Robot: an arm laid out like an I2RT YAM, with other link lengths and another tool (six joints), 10 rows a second.
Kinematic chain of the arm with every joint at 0, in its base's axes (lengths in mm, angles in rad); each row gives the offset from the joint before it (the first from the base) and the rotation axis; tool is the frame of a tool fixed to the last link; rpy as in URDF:
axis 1: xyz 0 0 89.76 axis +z
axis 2: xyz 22 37.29 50.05 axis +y
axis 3: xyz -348.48 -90.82 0 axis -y
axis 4: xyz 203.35 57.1 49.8 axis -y
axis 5: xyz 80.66 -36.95 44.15 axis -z
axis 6: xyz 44.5 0 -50.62 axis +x
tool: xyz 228 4 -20 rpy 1.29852 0.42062 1.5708
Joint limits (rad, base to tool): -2.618..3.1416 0..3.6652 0..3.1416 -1.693..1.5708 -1.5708..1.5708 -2.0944..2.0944
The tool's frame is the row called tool.
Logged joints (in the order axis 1, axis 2, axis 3, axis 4, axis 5, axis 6), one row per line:
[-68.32, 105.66, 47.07, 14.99, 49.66, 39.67]
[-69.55, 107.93, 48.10, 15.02, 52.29, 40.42]
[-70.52, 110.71, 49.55, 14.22, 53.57, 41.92]
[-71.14, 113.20, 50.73, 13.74, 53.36, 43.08]
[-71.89, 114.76, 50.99, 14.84, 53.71, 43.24]
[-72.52, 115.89, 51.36, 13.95, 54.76, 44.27]
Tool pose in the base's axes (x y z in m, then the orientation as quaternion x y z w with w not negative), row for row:
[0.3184, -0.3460, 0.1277, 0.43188, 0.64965, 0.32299, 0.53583]
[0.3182, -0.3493, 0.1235, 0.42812, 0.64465, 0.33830, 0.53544]
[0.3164, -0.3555, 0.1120, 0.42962, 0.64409, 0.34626, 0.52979]
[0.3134, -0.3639, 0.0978, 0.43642, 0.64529, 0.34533, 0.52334]
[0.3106, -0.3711, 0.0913, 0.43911, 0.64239, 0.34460, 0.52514]
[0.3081, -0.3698, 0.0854, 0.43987, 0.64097, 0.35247, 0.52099]
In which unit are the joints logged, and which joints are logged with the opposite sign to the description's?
The joints are logged in degrees. Opposite sign: axis 5, axis 6.
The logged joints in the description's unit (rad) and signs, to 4 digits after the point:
[-1.1924, 1.8441, 0.8215, 0.2616, -0.8667, -0.6924]
[-1.2139, 1.8837, 0.8395, 0.2621, -0.9126, -0.7055]
[-1.2308, 1.9323, 0.8648, 0.2482, -0.9350, -0.7316]
[-1.2416, 1.9757, 0.8854, 0.2398, -0.9313, -0.7519]
[-1.2547, 2.0029, 0.8899, 0.2590, -0.9374, -0.7547]
[-1.2657, 2.0227, 0.8964, 0.2435, -0.9557, -0.7727]

